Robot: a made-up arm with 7 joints.
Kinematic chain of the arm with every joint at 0, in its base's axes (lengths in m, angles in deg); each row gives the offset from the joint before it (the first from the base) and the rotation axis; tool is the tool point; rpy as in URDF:
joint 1: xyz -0.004 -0.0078 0.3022 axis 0 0.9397 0.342
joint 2: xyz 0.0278 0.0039 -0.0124 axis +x
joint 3: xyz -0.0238 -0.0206 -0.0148 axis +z
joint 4: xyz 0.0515 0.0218 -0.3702 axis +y
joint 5: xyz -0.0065 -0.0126 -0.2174 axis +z
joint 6: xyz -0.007 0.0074 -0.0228 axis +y
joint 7: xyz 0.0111 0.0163 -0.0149 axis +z
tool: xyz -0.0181 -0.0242 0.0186 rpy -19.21 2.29 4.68
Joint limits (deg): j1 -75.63..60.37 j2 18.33..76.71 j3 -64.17..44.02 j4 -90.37..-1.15 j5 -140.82..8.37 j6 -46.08..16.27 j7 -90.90..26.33
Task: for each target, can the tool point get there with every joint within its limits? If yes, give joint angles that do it. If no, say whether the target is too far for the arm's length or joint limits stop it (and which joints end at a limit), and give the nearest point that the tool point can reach.
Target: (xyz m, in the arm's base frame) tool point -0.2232 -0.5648 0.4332
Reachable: no: joint limits stop it (at a limit: joint 1, joint 2, joint 3, joint 4, joint 5, joint 6, joint 7) | nearest point -0.2537 -0.1879 -0.0578 | short by 0.620 m
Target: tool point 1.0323 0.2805 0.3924
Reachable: no: too far | nearest point 0.6244 0.1749 0.3351 | short by 0.425 m
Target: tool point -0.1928 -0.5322 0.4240
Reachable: no: joint limits stop it (at a limit: joint 1, joint 2, joint 3, joint 4, joint 5, joint 6, joint 7) | nearest point -0.2537 -0.1879 -0.0578 | short by 0.595 m
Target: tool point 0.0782 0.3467 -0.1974
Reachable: yes | joints 11.22 31.89 8.37 -35.98 -81.83 -5.10 -46.13
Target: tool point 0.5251 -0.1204 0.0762
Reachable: yes | joints -50.01 22.76 -49.14 -62.78 -88.18 -38.40 -28.64
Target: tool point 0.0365 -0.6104 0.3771
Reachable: no: joint limits stop it (at a limit: joint 1, joint 2, joint 3, joint 4, joint 6, joint 7) | nearest point 0.3690 -0.3028 0.2505 | short by 0.470 m
